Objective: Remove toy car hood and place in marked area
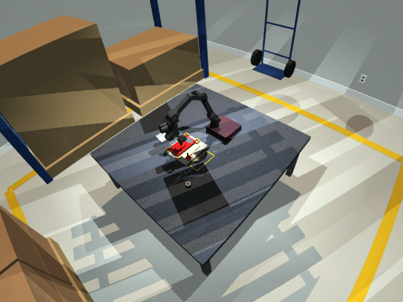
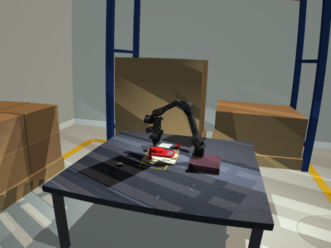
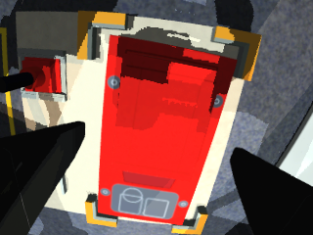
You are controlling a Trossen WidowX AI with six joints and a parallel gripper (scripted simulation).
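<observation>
The hood is 4 cm below my gripper tip. The rest, counted from my gripper tip: grey ring 13 cm ahead, 32 cm to the left, 7 cm below; then white sheet 1 cm ahead, 21 cm to the right, 8 cm below.
</observation>
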